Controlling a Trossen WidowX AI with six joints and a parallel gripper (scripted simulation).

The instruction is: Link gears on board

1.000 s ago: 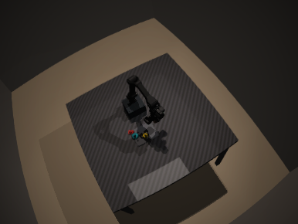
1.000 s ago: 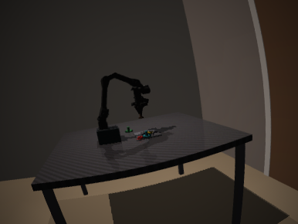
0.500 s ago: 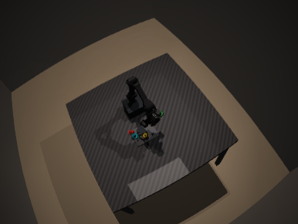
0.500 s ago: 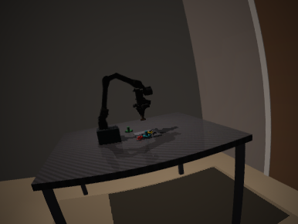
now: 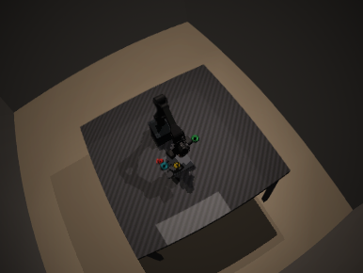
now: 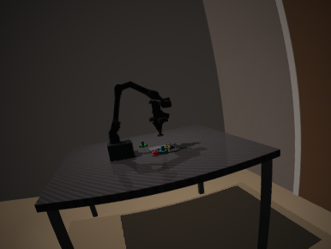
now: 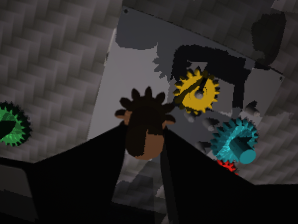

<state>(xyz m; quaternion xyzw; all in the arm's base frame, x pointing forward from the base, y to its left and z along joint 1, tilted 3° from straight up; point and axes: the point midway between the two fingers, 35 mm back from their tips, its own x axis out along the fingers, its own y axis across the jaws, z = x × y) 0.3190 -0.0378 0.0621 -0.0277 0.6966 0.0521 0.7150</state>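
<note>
Now: the yellow gear 1 cm ahead of my gripper tip, 6 cm to the right of it and 10 cm below it. From my gripper tip the other things lie so: brown gear (1 cm below); teal gear (4 cm behind, 13 cm to the right, 9 cm below); red gear (9 cm behind, 13 cm to the right, 10 cm below).
</note>
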